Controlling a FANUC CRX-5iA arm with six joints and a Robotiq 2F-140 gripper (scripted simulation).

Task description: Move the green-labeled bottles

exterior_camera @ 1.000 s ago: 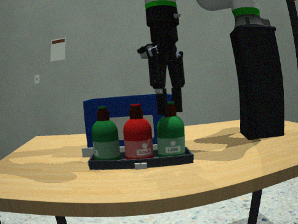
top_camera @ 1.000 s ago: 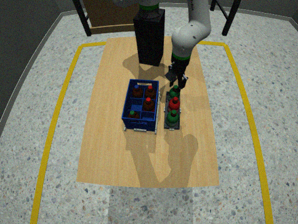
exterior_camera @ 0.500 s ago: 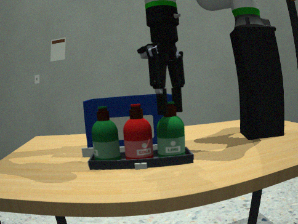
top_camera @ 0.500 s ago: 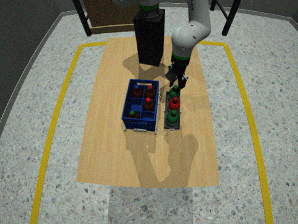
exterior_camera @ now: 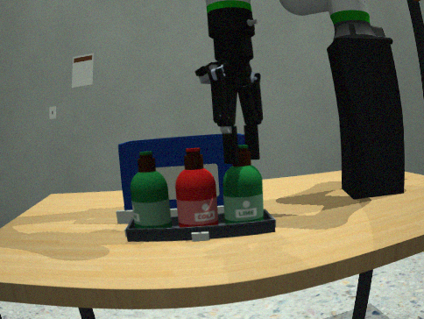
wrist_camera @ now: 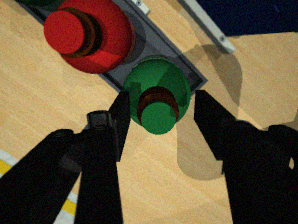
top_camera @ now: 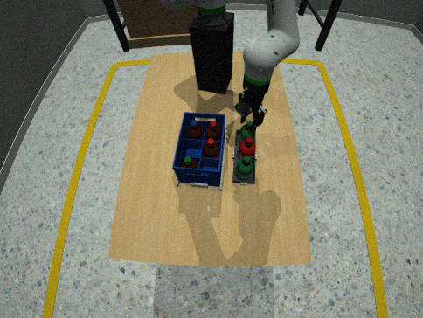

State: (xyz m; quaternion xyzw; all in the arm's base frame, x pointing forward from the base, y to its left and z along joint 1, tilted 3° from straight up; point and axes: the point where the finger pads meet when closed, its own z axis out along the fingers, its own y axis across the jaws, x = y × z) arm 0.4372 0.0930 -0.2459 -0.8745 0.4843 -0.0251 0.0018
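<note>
My hand is 9 cm short of the red cola bottle, 2 cm to the left of it and 8 cm above it. Round my hand: blue crate (6 cm ahead, 22 cm to the right, 8 cm below); tray (9 cm ahead, 2 cm to the right, 15 cm below).
</note>
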